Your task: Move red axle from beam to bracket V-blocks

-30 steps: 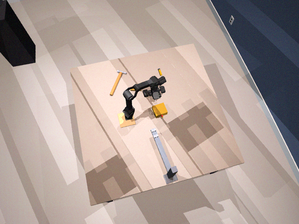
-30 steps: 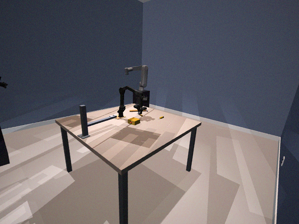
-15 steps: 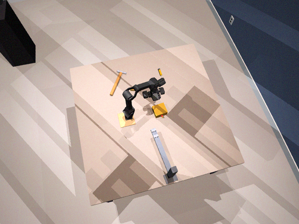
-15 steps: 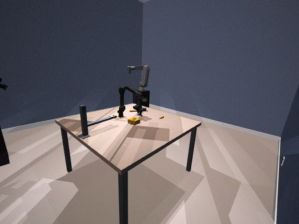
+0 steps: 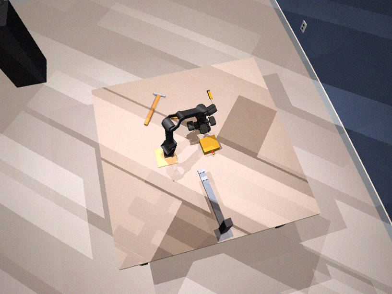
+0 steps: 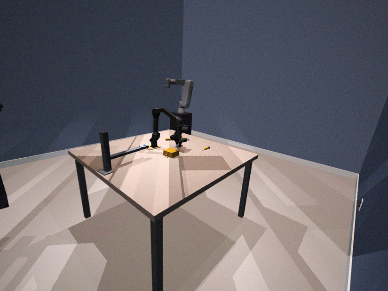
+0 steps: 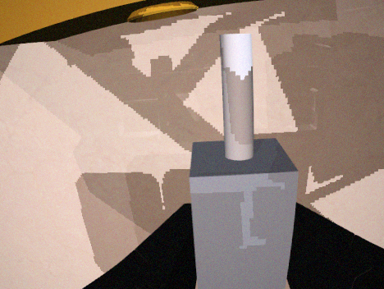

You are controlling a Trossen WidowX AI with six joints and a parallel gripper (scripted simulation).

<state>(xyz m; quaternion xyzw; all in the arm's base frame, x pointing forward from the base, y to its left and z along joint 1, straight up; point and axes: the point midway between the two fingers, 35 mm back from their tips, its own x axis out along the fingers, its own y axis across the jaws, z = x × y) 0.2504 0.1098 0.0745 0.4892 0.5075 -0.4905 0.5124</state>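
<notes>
Now: the yellow bracket 120 mm to the right of my gripper tip, 30 mm ahead of it and 20 mm below it. The rest, counted from my gripper tip: screwdriver 270 mm to the left, 140 mm ahead, 40 mm below; then orange stick 140 mm to the left, 140 mm behind, 40 mm below.
</notes>
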